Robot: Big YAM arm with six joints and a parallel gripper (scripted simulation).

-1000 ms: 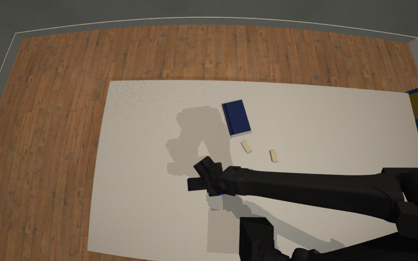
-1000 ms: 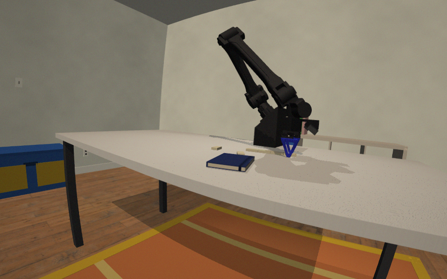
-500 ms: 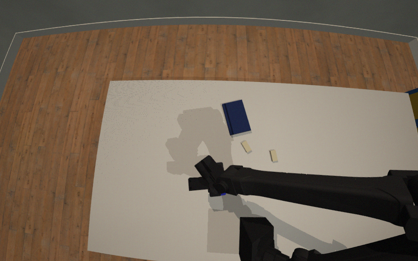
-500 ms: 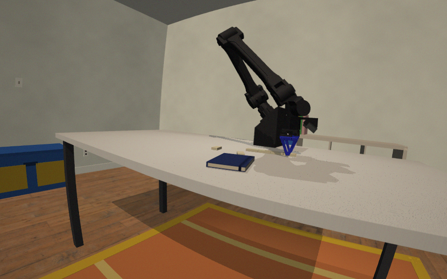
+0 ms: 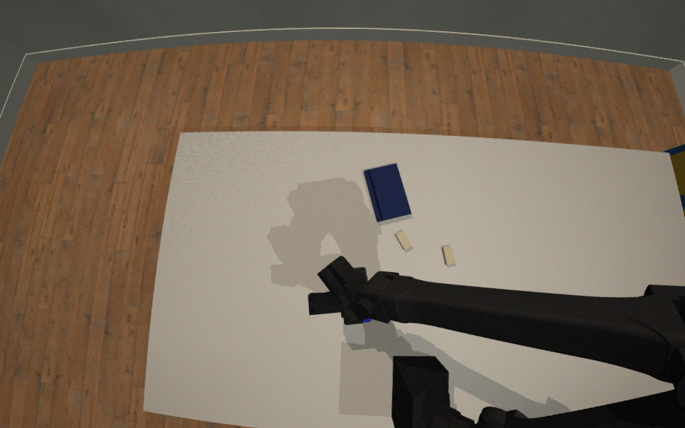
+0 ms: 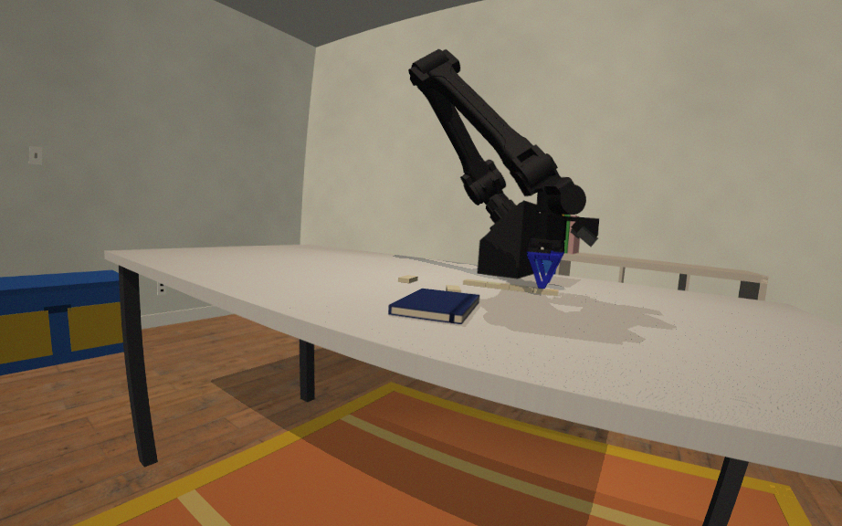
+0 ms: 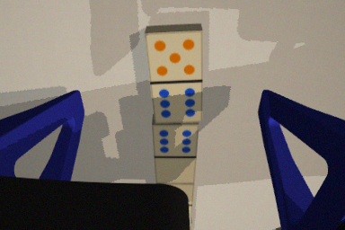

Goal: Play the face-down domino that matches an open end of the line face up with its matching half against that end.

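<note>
The domino is 20 mm below my hand and 10 mm to the left of it. The rest, counted from my hand: dark blue book (280 mm ahead, 130 mm to the right, 20 mm below).
</note>
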